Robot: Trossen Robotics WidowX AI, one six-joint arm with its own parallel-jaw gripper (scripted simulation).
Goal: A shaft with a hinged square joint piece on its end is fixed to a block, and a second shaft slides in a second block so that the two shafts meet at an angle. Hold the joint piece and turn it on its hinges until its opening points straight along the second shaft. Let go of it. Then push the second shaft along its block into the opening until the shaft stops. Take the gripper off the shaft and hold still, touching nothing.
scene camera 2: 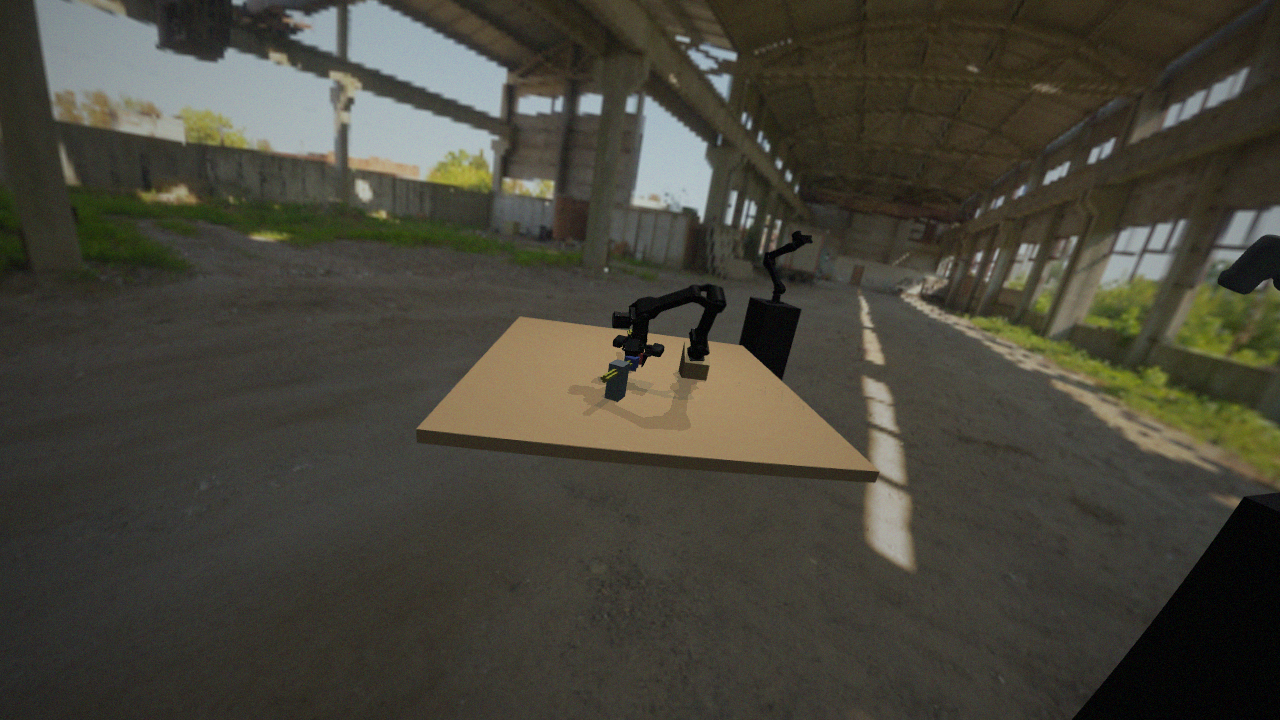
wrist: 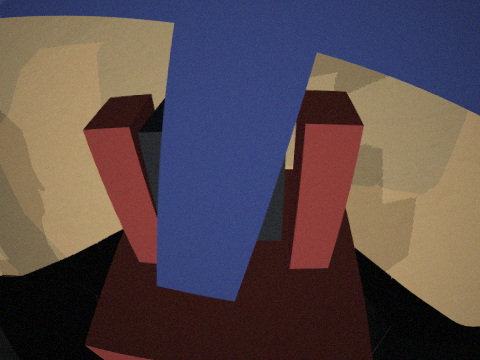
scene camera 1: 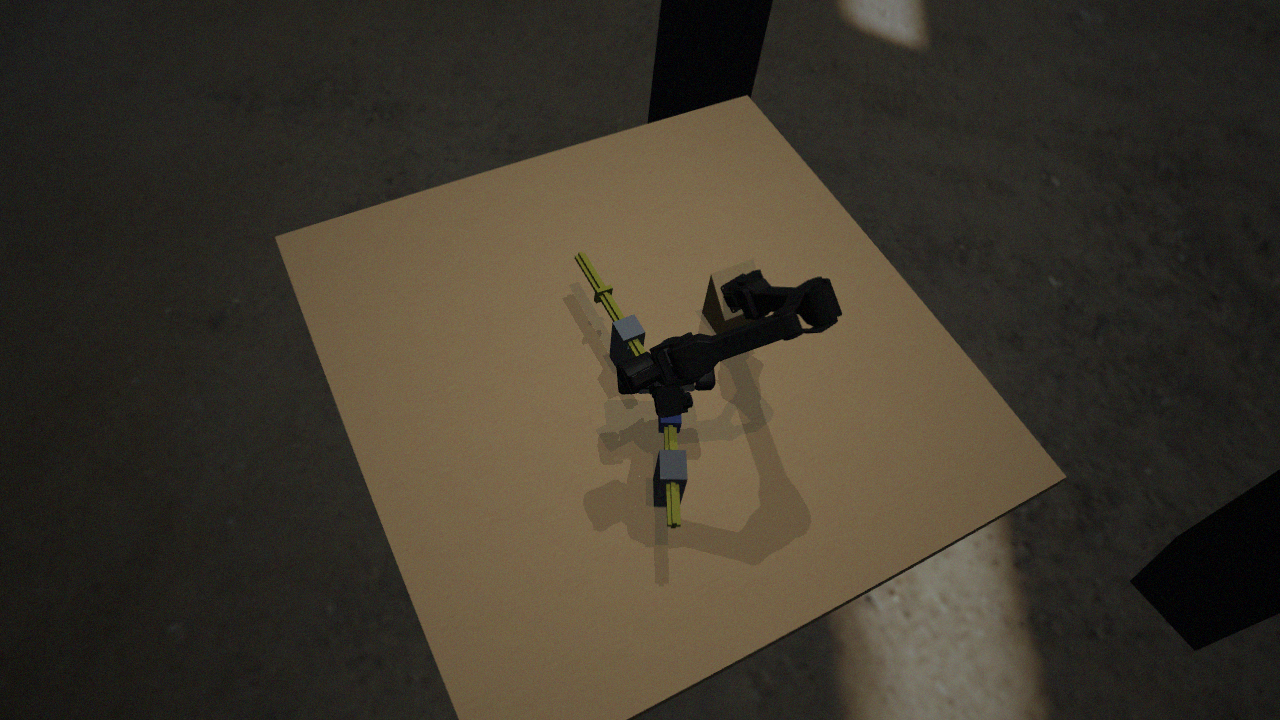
Labels:
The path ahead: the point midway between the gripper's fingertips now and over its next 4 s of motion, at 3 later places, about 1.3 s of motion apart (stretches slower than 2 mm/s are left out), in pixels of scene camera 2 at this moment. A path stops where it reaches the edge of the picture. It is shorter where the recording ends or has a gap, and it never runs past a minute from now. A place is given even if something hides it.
My gripper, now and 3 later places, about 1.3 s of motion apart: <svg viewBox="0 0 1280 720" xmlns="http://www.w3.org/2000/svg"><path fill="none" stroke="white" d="M636 365L636 360L641 327L642 333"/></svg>

